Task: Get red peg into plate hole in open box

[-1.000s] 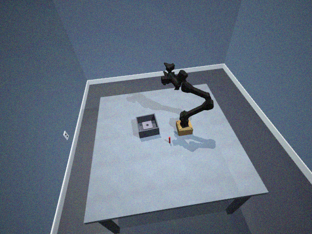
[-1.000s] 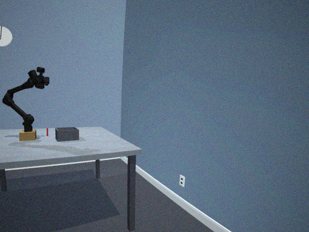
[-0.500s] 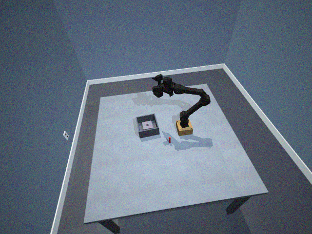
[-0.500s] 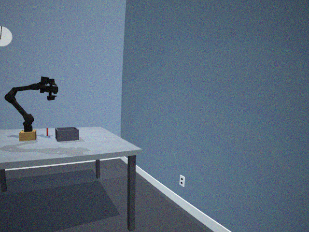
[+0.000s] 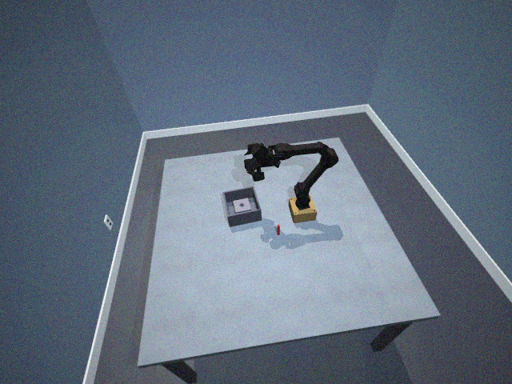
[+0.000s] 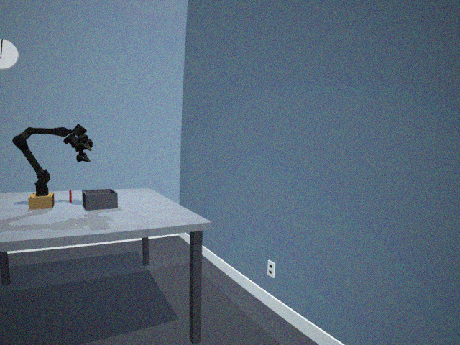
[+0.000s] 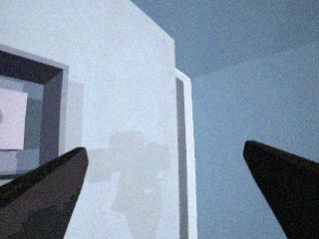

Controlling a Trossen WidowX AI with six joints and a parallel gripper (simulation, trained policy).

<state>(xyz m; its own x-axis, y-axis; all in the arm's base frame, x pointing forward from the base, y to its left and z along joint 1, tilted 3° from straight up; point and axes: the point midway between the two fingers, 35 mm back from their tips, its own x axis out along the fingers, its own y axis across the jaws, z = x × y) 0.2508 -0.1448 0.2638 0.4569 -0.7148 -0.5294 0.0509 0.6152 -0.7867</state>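
The red peg lies 28 cm below my gripper tip, 27 cm to the left of it and 8 cm behind it. Round my gripper tip: pale square plate 27 cm below, 6 cm ahead, 5 cm to the left; then grey box 29 cm below, 6 cm ahead, 5 cm to the left.
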